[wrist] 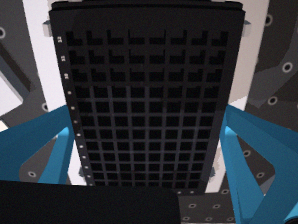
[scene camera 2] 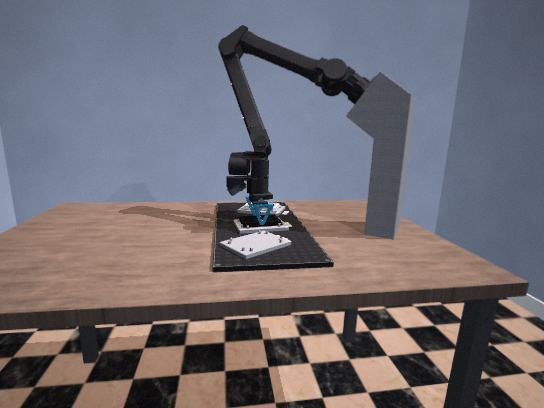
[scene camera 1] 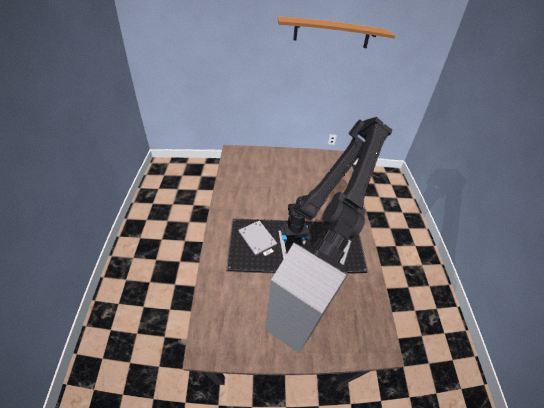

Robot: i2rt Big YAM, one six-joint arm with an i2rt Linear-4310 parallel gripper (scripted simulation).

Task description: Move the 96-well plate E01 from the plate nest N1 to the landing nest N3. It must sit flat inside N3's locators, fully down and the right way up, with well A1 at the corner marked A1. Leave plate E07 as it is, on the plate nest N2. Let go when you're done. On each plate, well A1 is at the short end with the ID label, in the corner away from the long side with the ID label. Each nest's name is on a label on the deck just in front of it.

Labels:
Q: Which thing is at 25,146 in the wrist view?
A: My gripper.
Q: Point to a black 96-well plate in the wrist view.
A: At 178,153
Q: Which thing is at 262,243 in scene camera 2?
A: A white nest.

